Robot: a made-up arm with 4 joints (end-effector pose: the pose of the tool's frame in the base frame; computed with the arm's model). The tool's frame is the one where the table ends.
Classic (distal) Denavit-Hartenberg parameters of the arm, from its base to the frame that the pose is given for. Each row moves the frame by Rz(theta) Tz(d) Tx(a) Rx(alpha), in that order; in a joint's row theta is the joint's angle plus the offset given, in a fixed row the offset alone. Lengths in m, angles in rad.
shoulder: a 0.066, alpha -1.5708, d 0.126, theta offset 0
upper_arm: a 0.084, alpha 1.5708, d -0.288, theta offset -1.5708
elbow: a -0.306, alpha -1.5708, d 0.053, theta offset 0
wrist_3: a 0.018, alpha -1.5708, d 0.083, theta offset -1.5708
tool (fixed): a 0, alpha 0, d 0.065, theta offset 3.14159
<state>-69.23 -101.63 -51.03 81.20</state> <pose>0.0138 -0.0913 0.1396 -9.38 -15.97 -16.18</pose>
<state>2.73 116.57 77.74 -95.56</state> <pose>0.0859 -0.5896 0.2598 25.92 0.45 79.29</pose>
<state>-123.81 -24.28 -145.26 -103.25</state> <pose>-0.0219 0.2609 0.4531 113.75 55.42 158.40</pose>
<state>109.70 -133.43 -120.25 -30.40</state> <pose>0.1241 -0.0322 -0.1444 -96.61 -53.29 -23.31</pose>
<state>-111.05 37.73 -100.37 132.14</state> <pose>-0.0495 -0.2061 0.3004 114.73 -31.07 10.56</pose>
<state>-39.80 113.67 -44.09 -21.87</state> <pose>0.0181 -0.0838 0.2279 -75.24 73.21 -156.00</pose>
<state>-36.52 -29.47 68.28 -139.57</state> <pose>-0.3090 -0.5157 -0.0264 -124.90 9.53 105.83</pose>
